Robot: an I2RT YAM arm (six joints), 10 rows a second.
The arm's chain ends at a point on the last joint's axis. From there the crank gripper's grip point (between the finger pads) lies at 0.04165 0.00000 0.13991 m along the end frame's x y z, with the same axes.
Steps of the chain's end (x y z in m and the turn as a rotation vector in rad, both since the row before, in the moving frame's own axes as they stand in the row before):
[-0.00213, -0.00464, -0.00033, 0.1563, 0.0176, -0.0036]
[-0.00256, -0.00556, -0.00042, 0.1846, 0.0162, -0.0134]
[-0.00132, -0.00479, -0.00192, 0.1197, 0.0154, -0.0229]
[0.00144, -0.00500, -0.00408, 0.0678, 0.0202, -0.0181]
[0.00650, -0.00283, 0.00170, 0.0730, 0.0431, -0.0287]
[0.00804, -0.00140, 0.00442, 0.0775, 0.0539, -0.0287]
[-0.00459, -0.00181, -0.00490, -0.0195, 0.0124, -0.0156]
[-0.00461, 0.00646, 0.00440, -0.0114, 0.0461, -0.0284]
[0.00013, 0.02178, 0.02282, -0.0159, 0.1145, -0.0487]
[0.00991, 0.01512, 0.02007, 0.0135, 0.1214, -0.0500]
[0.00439, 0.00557, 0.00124, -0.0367, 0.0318, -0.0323]
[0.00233, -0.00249, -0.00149, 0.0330, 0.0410, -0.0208]
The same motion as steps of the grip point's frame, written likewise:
[0.00028, -0.02651, -0.00280, 0.1563, 0.0176, -0.0036]
[-0.00049, -0.03175, -0.00354, 0.1846, 0.0162, -0.0134]
[0.00062, -0.02243, -0.00363, 0.1197, 0.0154, -0.0229]
[0.00416, -0.01523, -0.00530, 0.0678, 0.0202, -0.0181]
[0.01232, -0.01424, -0.00064, 0.0730, 0.0431, -0.0287]
[0.01534, -0.01344, 0.00151, 0.0775, 0.0539, -0.0287]
[-0.00284, 0.00025, -0.00545, -0.0195, 0.0124, -0.0156]
[0.00180, 0.00677, 0.00233, -0.0114, 0.0461, -0.0284]
[0.01584, 0.02155, 0.01715, -0.0159, 0.1145, -0.0487]
[0.02644, 0.01077, 0.01397, 0.0135, 0.1214, -0.0500]
[0.00888, 0.00926, -0.00022, -0.0367, 0.0318, -0.0323]
[0.00797, -0.00800, -0.00340, 0.0330, 0.0410, -0.0208]

